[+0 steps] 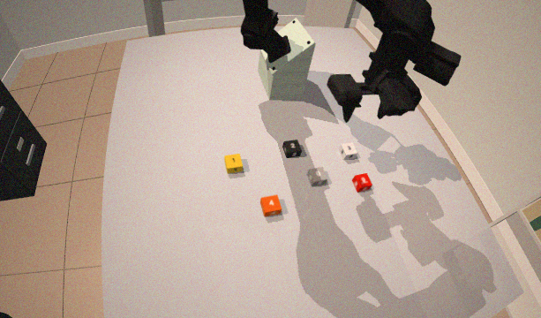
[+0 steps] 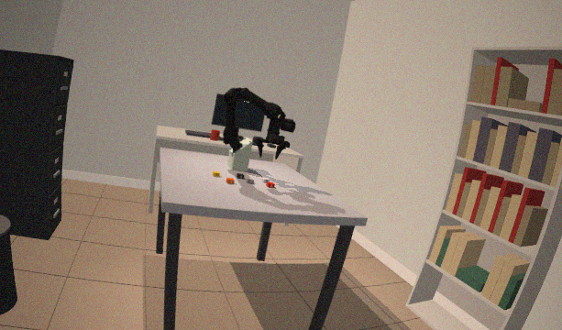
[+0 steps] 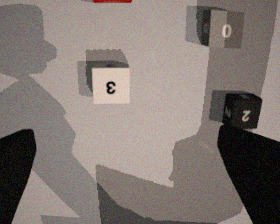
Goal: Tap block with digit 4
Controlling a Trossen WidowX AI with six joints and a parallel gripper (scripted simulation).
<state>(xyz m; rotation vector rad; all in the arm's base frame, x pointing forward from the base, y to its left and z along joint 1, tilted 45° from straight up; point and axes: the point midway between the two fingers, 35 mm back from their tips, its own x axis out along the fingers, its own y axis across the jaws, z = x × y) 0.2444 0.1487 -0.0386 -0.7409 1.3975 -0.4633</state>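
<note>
Right now my gripper tip is 190 mm to the left of the orange block, 120 mm short of it and 120 mm above it. Round my gripper tip: white block 120 mm below, 10 mm to the left, 10 mm behind; then red block 120 mm below, 80 mm ahead, 20 mm to the left; then grey block 120 mm below, 80 mm to the right, 60 mm ahead.
</note>
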